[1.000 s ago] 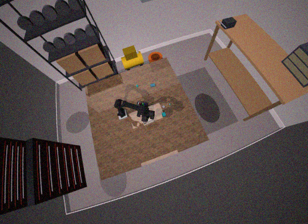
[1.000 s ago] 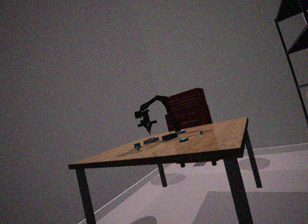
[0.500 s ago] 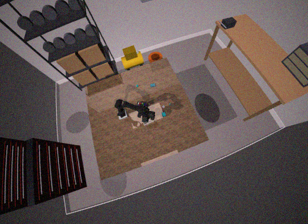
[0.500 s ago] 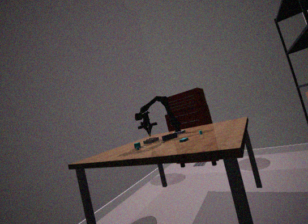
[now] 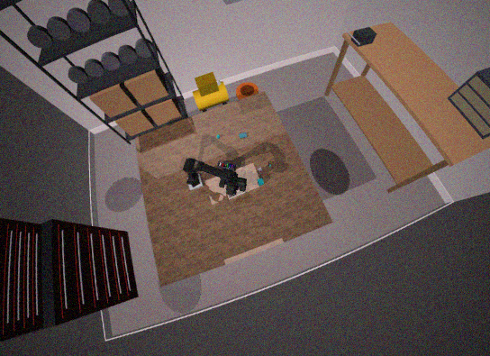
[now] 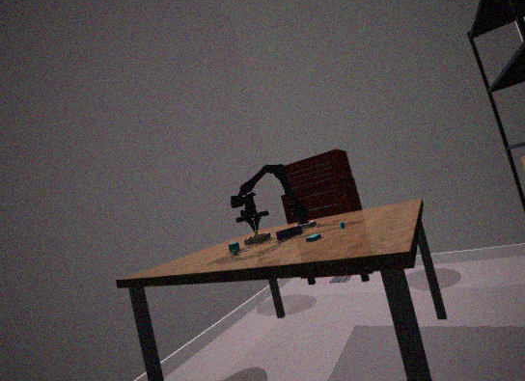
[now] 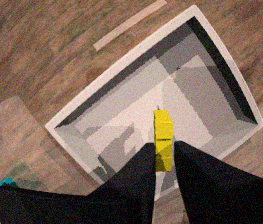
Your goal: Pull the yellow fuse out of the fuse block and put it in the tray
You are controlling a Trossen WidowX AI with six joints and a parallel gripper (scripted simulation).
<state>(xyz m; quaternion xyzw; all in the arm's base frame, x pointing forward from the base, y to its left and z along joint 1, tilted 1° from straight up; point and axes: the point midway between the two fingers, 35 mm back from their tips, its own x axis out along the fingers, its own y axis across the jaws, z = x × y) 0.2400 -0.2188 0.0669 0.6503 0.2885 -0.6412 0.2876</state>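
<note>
The white tray lies 5 cm below my gripper tip.
</note>
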